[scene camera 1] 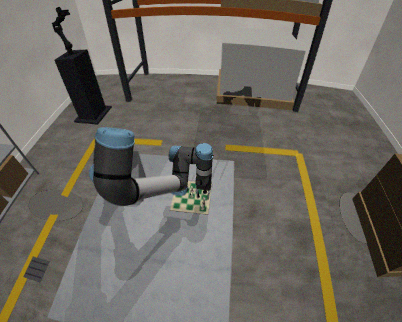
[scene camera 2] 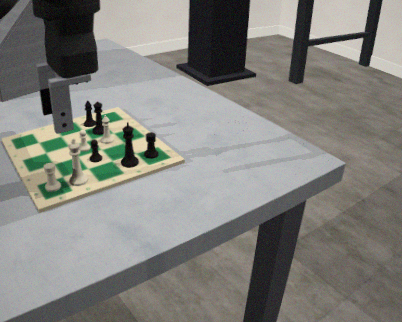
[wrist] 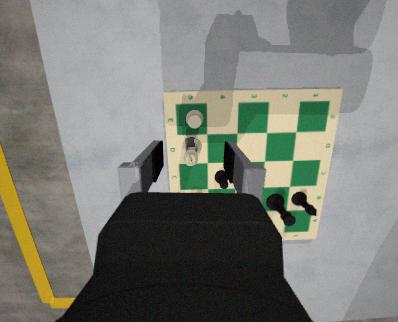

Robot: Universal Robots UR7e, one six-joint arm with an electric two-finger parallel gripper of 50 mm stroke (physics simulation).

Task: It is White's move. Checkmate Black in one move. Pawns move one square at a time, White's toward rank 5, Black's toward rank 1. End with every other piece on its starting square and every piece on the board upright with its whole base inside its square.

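Places are measured from the arm's base along level axes (x ahead, y left, z up), in centimetres.
Pixels of known places: gripper, fingertip midpoint: (scene camera 1: 203,197) (scene camera 2: 57,121) (wrist: 193,153).
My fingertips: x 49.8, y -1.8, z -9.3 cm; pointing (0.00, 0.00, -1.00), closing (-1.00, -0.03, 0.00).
Behind a point stands the place of what it marks.
The board (scene camera 1: 173,210) @(x 33.9, y -8.1, z -18.6 cm) (scene camera 2: 37,204) @(x 52.7, y -6.6, z -18.4 cm) (wrist: 339,96) @(x 32.2, y -7.4, z -18.4 cm) carries upright pieces. A white rook (scene camera 2: 51,177) @(x 50.4, y -3.9, z -16.6 cm) (wrist: 194,119) @(x 49.9, y -4.1, z -15.1 cm) is on E5, a tall crowned white piece (scene camera 2: 76,165) @(x 50.6, y -0.4, z -15.7 cm) (wrist: 191,158) @(x 50.0, y -0.4, z -12.7 cm) on D5, a tall black piece (scene camera 2: 129,145) @(x 49.8, y 7.6, z -15.3 cm) on B5, a black rook (scene camera 2: 151,146) @(x 49.2, y 11.2, z -16.7 cm) on A5. A black pawn (scene camera 2: 94,151) @(x 46.3, y 3.5, z -16.9 cm) (wrist: 221,178) @(x 46.1, y 3.4, z -17.0 cm) is on C4, a white pawn (scene camera 2: 83,142) @(x 42.5, y 3.1, z -17.1 cm) on C3, a slim white piece (scene camera 2: 106,131) @(x 41.9, y 7.1, z -16.6 cm) on B3. Black pieces stand on B2 (scene camera 2: 98,120) @(x 38.4, y 7.0, z -16.1 cm) and B1 (scene camera 2: 88,115) @(x 35.0, y 6.4, z -16.5 cm). My gripper (scene camera 2: 55,121) @(x 49.8, y -1.8, z -9.3 cm) (wrist: 193,153) @(x 49.8, y -1.8, z -9.3 cm) is open and empty, above the board; the wrist view looks past it to D5 and C5.
The board lies on a grey table (scene camera 1: 200,270) @(x 55.4, y -38.4, z -18.9 cm) (scene camera 2: 190,215) @(x 62.9, y 9.6, z -19.0 cm). The arm (scene camera 1: 155,186) @(x 36.2, y -23.4, z 26.8 cm) reaches in from the left in scene camera 1. A black pedestal (scene camera 1: 82,85) (scene camera 2: 218,40) and a shelf rack (scene camera 1: 120,55) stand beyond the table. My gripper body hides the lower middle of the wrist view.
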